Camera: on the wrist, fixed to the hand. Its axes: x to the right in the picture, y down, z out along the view.
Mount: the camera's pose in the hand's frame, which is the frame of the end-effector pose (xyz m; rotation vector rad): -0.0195 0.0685 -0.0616 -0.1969 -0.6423 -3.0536
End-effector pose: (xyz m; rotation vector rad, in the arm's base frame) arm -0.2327 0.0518 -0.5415 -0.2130 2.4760 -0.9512
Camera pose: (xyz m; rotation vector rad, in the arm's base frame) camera -0.2438 0.1453 -0.5399 2.7752 0.2754 0.4642
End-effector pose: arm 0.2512 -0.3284 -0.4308 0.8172 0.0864 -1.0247
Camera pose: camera 0.3128 -0.2572 -0.4275 0.4599 -0.5961 2.1299
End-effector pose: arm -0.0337 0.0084 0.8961 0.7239 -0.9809 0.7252
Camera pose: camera -0.0676 0.0921 0.8695 1.2544 0.3912 -2.2633
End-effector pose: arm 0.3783 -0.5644 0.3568 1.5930 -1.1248 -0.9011
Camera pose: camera 0.4120 -0.5368 0.4403 -0.8780 -1.4065 1.5889
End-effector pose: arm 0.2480 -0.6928 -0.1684 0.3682 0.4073 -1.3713
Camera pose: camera 0.3087 -0.6353 -0.2117 0.8381 -0.1245 1.7697
